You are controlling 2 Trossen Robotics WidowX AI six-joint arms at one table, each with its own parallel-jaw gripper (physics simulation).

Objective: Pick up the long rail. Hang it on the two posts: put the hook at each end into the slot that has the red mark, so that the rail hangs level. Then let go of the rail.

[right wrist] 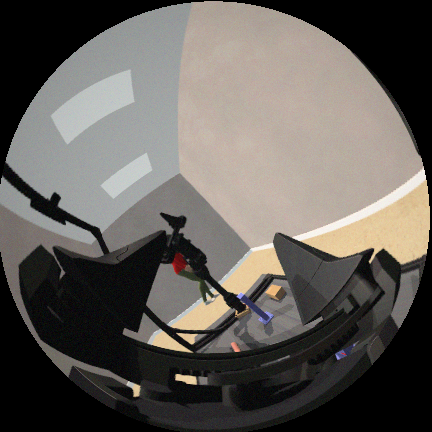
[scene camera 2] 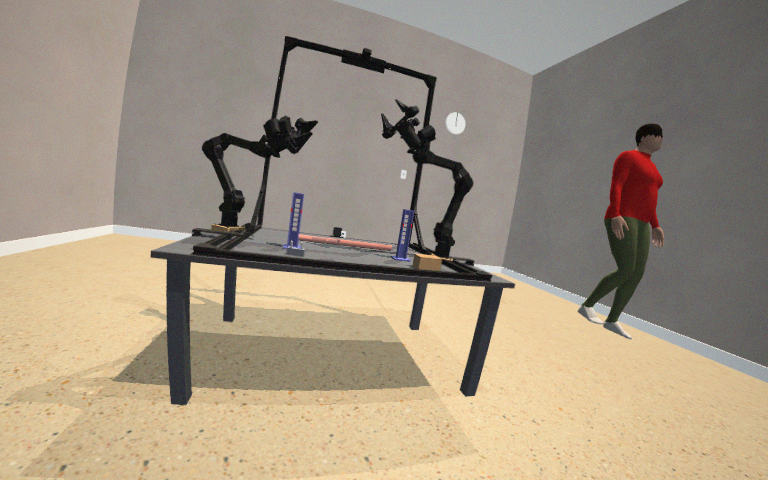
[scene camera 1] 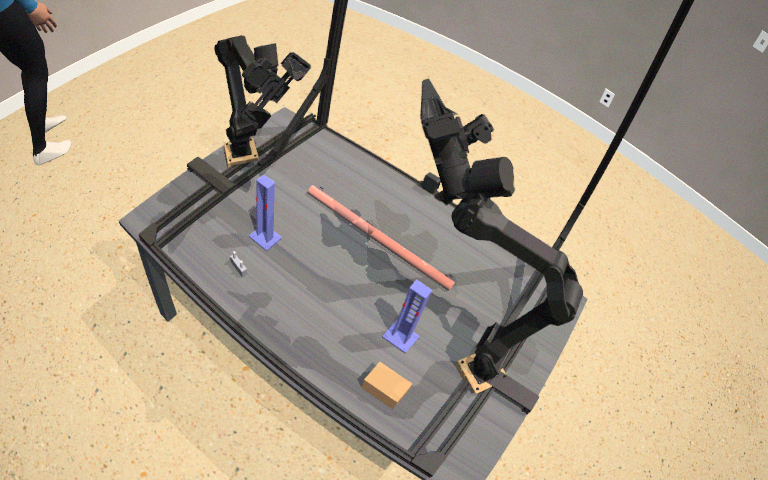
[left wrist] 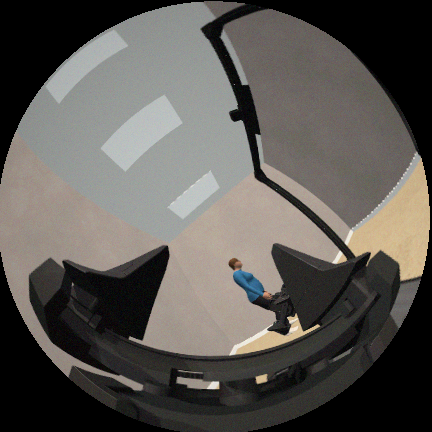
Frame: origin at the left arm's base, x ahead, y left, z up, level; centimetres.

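Seen in the pictures: left gripper, fingertip midpoint: (right wrist: 154, 222) (scene camera 2: 388, 106) (scene camera 1: 425, 79) (left wrist: 221, 250); right gripper, fingertip midpoint: (right wrist: 221, 237) (scene camera 2: 314, 127) (scene camera 1: 281, 95) (left wrist: 270, 317); left arm's base, link origin: (right wrist: 241, 308) (scene camera 2: 442, 256) (scene camera 1: 483, 369); right arm's base, link origin: (scene camera 2: 228, 225) (scene camera 1: 240, 150).
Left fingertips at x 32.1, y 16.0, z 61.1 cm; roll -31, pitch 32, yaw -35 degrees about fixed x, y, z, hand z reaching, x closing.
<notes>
Pixels of each thing's top centre, then the offset from my left fingertips to it.
- long salmon rail, top centre: (scene camera 1: 379, 231) (scene camera 2: 342, 239) dz -61.0, dx +15.3, dy -9.8 cm
- picture-left post, top centre: (scene camera 1: 265, 181) (scene camera 2: 298, 193) dz -42.2, dx +24.2, dy +20.1 cm
- picture-right post, top centre: (scene camera 1: 421, 288) (scene camera 2: 408, 209) (right wrist: 239, 295) dz -42.2, dx -15.1, dy -1.8 cm
- orange-brown block, top centre: (scene camera 1: 388, 381) (scene camera 2: 428, 256) (right wrist: 272, 289) dz -58.5, dx -26.8, dy +8.0 cm
- small grey piece with two pegs, top centre: (scene camera 1: 237, 257) (scene camera 2: 297, 241) dz -58.8, dx +16.6, dy +29.9 cm
The long salmon rail (scene camera 1: 380, 236) (scene camera 2: 339, 241) lies on the table behind two upright blue slotted posts; its end (right wrist: 235, 346) shows in the right wrist view. The picture-left post (scene camera 1: 265, 209) (scene camera 2: 295, 217) and the picture-right post (scene camera 1: 419, 288) (scene camera 2: 403, 237) (right wrist: 255, 307) stand apart, with red marks on their sides. No rail hook is in a slot. My left gripper (scene camera 2: 390, 108) (left wrist: 221, 250) is open and empty, high above the table and tilted upward. My right gripper (scene camera 2: 314, 127) (right wrist: 221, 237) is open and empty, also raised high. The rail's hooks are too small to make out clearly.
An orange-brown block (scene camera 1: 386, 384) (scene camera 2: 427, 261) lies near the picture-right post. A small grey piece with two pegs (scene camera 1: 238, 263) (scene camera 2: 295, 251) lies in front of the picture-left post. A black frame (scene camera 2: 277, 93) rises at the table's back. A person in red (scene camera 2: 635, 183) stands at the right.
</notes>
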